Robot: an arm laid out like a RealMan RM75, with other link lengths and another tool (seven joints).
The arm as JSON. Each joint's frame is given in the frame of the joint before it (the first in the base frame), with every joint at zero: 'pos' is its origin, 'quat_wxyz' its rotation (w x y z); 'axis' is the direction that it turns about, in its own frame. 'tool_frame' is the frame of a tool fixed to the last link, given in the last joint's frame.
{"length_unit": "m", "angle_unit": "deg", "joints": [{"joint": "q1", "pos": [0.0, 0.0, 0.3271], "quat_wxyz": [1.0, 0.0, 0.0, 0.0], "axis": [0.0, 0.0, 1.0]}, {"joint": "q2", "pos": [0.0, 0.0, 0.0], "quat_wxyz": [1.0, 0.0, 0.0, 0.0], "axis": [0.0, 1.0, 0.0]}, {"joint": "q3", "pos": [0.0, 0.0, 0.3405], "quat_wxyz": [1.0, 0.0, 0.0, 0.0], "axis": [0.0, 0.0, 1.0]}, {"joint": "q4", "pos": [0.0, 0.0, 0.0], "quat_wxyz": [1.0, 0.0, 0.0, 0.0], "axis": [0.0, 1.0, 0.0]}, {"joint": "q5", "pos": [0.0, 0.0, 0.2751], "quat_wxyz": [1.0, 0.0, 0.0, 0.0], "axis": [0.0, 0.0, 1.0]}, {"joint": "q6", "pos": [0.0, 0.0, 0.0], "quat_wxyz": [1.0, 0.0, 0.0, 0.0], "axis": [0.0, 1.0, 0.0]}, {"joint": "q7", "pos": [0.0, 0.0, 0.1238], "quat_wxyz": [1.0, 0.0, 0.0, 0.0], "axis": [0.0, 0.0, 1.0]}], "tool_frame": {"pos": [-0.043, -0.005, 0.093], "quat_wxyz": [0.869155, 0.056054, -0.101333, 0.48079]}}
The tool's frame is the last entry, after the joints.
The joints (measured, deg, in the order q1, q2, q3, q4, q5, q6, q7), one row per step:
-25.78, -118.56, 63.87, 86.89, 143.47, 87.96, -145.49
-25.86, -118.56, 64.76, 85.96, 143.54, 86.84, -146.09
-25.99, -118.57, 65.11, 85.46, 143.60, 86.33, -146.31
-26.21, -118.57, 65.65, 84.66, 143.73, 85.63, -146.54
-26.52, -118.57, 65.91, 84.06, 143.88, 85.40, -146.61
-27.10, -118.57, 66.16, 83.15, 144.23, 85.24, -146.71
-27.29, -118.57, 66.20, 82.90, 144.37, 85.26, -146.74
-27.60, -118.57, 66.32, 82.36, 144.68, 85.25, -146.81
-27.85, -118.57, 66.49, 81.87, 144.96, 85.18, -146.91
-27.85, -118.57, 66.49, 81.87, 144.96, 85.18, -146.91
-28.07, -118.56, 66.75, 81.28, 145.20, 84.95, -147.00
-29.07, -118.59, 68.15, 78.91, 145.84, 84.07, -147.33
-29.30, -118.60, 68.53, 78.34, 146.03, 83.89, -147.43
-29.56, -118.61, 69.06, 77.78, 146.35, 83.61, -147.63
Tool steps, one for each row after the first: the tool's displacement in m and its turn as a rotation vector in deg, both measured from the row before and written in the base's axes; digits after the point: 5 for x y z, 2 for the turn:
-0.00078, 0.00198, -0.00573, 0.00, -0.07, 0.39
-0.00015, 0.00131, -0.00267, -0.01, -0.02, 0.14
-0.00050, 0.00179, -0.00406, -0.14, 0.06, 0.16
0.00010, 0.00122, -0.00261, -0.29, 0.10, 0.07
0.00022, 0.00188, -0.00332, -0.48, 0.23, 0.17
0.00007, 0.00047, -0.00078, -0.16, 0.10, 0.07
-0.00058, 0.00060, -0.00174, -0.33, 0.23, 0.21
-0.00061, 0.00050, -0.00177, -0.28, 0.22, 0.20
0.00000, 0.00000, 0.00000, 0.00, 0.00, 0.00
-0.00094, 0.00064, -0.00228, -0.26, 0.21, 0.19
-0.00097, 0.00226, -0.01160, -1.43, 0.72, 0.37
-0.00040, 0.00023, -0.00289, -0.39, 0.23, 0.11
-0.00023, 0.00055, -0.00311, -0.36, 0.39, 0.08

